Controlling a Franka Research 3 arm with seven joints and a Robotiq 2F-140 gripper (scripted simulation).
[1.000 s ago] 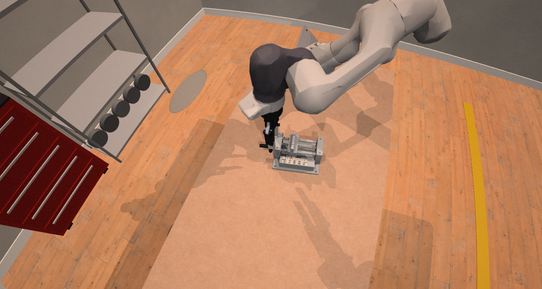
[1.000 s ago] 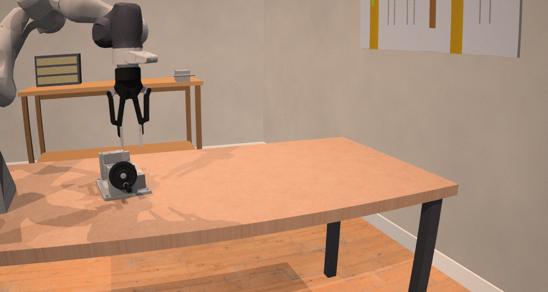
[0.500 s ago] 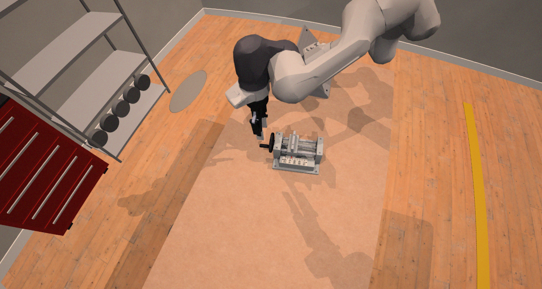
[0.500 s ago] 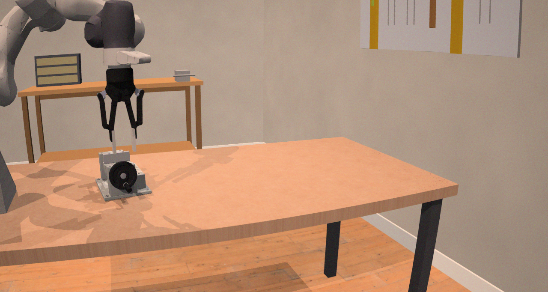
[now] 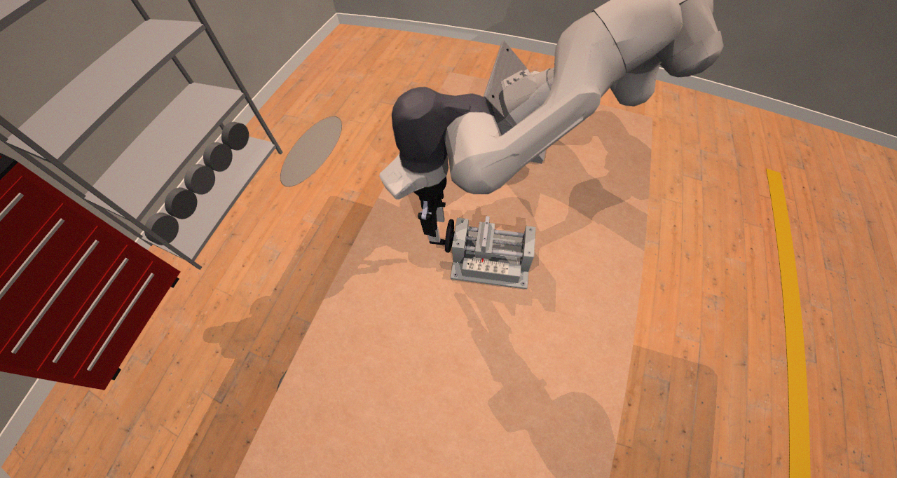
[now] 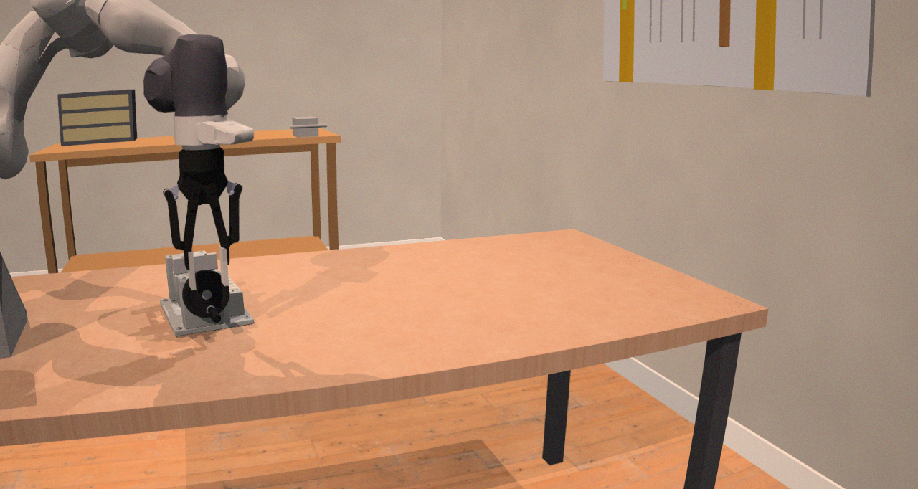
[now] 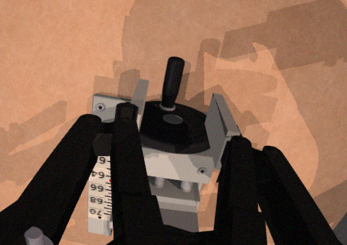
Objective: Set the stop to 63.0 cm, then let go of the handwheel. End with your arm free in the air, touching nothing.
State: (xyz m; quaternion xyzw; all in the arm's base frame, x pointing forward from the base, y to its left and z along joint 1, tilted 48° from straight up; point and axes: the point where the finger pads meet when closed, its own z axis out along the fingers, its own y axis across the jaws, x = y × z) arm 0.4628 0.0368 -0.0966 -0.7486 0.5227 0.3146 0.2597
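Now: hand 10 mm to the right of the black handwheel and 80 mm above it. The rest, counted from my hand: sliding stop (20 mm behind, 120 mm to the left, 40 mm below).
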